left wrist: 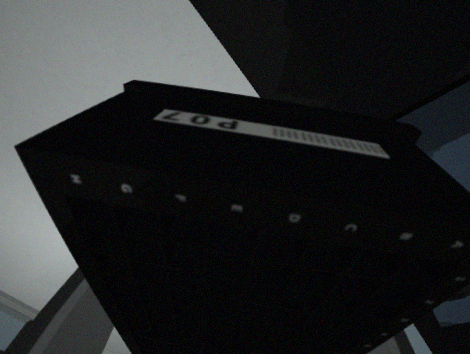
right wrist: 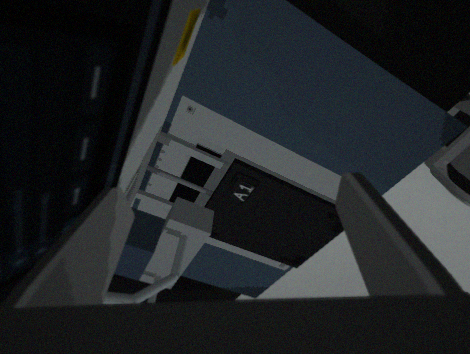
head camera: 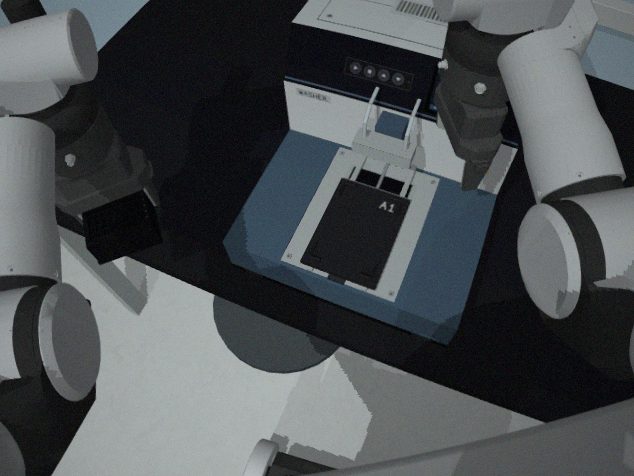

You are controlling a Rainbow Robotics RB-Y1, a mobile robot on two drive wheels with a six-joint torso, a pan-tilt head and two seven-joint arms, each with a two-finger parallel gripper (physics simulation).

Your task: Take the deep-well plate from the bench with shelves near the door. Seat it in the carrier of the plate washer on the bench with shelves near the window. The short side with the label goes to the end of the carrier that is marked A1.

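Frame: origin at the robot's base, x left, y down, z back, level; centimetres.
Seen in the pictures: left gripper, fingertip midpoint: (left wrist: 243,236) (head camera: 123,212); right gripper, fingertip midpoint: (right wrist: 230,195) (head camera: 455,155).
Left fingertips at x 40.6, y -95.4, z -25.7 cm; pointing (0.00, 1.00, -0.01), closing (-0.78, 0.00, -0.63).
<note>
A point is followed by its place in that frame.
The black deep-well plate (head camera: 122,228) @(x 37.3, y -98.6, z -22.2 cm) (left wrist: 250,175) is at the left in the head view, over the bench's front edge. My left gripper (head camera: 118,205) @(x 40.6, y -95.4, z -25.7 cm) is shut on it; its fingers are largely hidden. A white label (left wrist: 272,132) @(x 44.3, y -97.6, z -30.6 cm) reading P07 is on the plate's short side, beside the row of letters, in the left wrist view. The dark carrier (head camera: 353,238) @(x 11.9, y -85.8, z -35.1 cm) (right wrist: 272,215) @(x 10.3, y -85.8, z -37.3 cm) lies bare on the washer (head camera: 445,230) @(x -0.7, y -84.3, z -40.7 cm) (right wrist: 300,90) @(x -2.3, y -84.3, z -40.9 cm); its A1 mark (head camera: 386,207) @(x 8.6, y -85.8, z -41.4 cm) (right wrist: 243,192) @(x 8.5, y -85.7, z -41.5 cm) is at the end toward the control panel. My right gripper (head camera: 473,176) (right wrist: 230,195) @(x 0.7, y -96.0, z -45.3 cm) is open and empty, above the washer's right side.
The washer's panel (head camera: 378,72) @(x 13.4, y -99.7, z -54.1 cm) stands behind the carrier. A grey block (head camera: 384,148) @(x 10.4, y -93.7, z -45.7 cm) (right wrist: 192,215) @(x 6.3, y -92.7, z -46.2 cm) with upright prongs stands between them. The dark bench top (head camera: 189,179) @(x 45.0, y -76.3, z -44.5 cm) surrounds the washer. A round grey disc (head camera: 271,338) @(x 37.2, y -3.1, z -39.8 cm) shows below the bench's front edge.
</note>
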